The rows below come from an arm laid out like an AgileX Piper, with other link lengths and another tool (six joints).
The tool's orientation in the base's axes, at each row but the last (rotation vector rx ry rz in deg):
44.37, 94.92, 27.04
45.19, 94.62, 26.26
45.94, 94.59, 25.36
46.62, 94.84, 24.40
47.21, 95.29, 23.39
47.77, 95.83, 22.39
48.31, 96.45, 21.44
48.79, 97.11, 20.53
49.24, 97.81, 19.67
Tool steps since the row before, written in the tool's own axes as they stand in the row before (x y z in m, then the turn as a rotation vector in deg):
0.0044, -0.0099, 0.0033, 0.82, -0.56, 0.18
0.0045, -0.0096, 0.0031, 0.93, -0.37, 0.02
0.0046, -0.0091, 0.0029, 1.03, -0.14, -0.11
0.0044, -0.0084, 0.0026, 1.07, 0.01, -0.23
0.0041, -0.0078, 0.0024, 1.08, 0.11, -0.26
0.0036, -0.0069, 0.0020, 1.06, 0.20, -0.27
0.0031, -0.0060, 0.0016, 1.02, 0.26, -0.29
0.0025, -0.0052, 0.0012, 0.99, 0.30, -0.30
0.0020, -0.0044, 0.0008, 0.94, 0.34, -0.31
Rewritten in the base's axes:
0.0005, -0.0041, -0.0105, -0.03, 0.17, -0.99
0.0002, -0.0038, -0.0104, -0.15, 0.40, -0.90
0.0000, -0.0034, -0.0100, -0.22, 0.65, -0.79
-0.0002, -0.0031, -0.0093, -0.30, 0.80, -0.69
-0.0004, -0.0029, -0.0087, -0.30, 0.88, -0.62
-0.0006, -0.0026, -0.0076, -0.27, 0.93, -0.54
-0.0008, -0.0023, -0.0065, -0.27, 0.95, -0.47
-0.0009, -0.0021, -0.0054, -0.26, 0.96, -0.42
-0.0011, -0.0018, -0.0044, -0.25, 0.95, -0.36

